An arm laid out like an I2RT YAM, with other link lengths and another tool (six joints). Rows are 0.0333 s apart.
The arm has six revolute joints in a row. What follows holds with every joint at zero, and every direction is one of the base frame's. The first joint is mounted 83.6 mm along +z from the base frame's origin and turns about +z. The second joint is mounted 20.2 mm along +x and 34.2 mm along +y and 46 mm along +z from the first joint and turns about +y. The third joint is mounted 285.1 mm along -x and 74.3 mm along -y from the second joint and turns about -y. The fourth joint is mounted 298.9 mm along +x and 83.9 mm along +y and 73.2 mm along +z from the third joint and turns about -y. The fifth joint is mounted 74.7 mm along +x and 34.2 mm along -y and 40.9 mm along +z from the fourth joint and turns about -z. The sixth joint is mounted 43.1 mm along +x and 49 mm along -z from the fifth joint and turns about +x. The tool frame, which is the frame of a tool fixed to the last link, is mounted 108 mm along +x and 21 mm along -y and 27 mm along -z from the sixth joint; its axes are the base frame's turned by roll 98.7, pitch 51 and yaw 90 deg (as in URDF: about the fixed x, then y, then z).
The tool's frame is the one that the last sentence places.
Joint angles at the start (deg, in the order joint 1, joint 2, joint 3, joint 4, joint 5, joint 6):
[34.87 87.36 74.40 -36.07 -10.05 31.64]
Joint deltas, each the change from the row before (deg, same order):
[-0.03 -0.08 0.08 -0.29 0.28 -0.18]
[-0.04 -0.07 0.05 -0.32 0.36 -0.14]
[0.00 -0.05 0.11 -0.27 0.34 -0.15]
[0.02 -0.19 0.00 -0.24 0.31 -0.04]
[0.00 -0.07 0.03 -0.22 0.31 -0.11]
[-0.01 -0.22 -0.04 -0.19 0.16 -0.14]
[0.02 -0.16 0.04 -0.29 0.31 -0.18]
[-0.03 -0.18 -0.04 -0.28 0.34 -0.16]
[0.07 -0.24 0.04 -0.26 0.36 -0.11]
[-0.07 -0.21 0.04 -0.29 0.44 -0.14]
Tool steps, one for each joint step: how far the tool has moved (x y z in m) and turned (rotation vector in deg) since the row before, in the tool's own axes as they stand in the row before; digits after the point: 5 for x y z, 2 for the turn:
[-0.00076 -0.00068 -0.00094 0.22 -0.26 -0.10]
[-0.00091 -0.00111 -0.00075 0.31 -0.31 -0.03]
[-0.00077 -0.00048 -0.00085 0.22 -0.30 -0.09]
[-0.00034 -0.00065 -0.00131 0.15 -0.27 -0.01]
[-0.00059 -0.00074 -0.00063 0.22 -0.26 -0.05]
[-0.00025 -0.00061 -0.00135 0.07 -0.17 -0.11]
[-0.00043 -0.00070 -0.00129 0.19 -0.27 -0.14]
[-0.00071 -0.00127 -0.00109 0.25 -0.30 -0.07]
[-0.00025 -0.00034 -0.00181 0.10 -0.32 -0.12]
[-0.00139 -0.00094 -0.00166 0.20 -0.45 -0.01]

